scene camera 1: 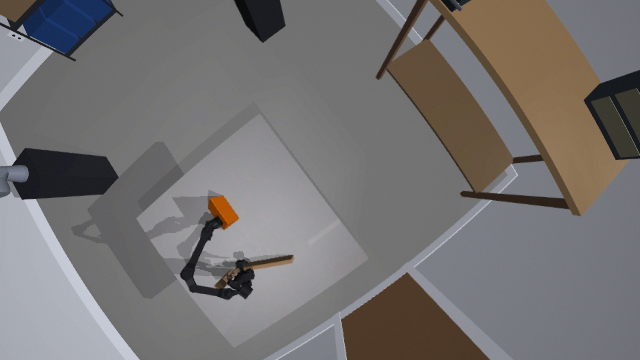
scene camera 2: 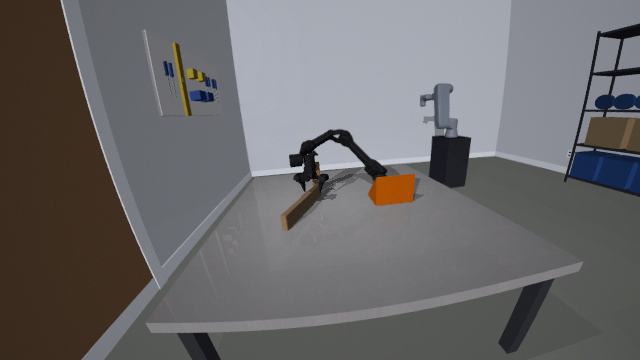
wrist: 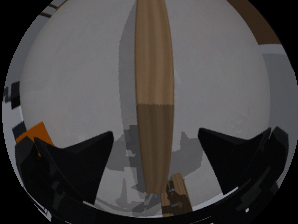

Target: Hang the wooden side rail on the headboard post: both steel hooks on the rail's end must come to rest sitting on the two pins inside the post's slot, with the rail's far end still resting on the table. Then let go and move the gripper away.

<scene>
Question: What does my gripper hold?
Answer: Nothing.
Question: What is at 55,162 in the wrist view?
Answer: My gripper.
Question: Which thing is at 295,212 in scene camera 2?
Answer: A wooden side rail.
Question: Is my gripper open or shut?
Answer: Open.
</scene>
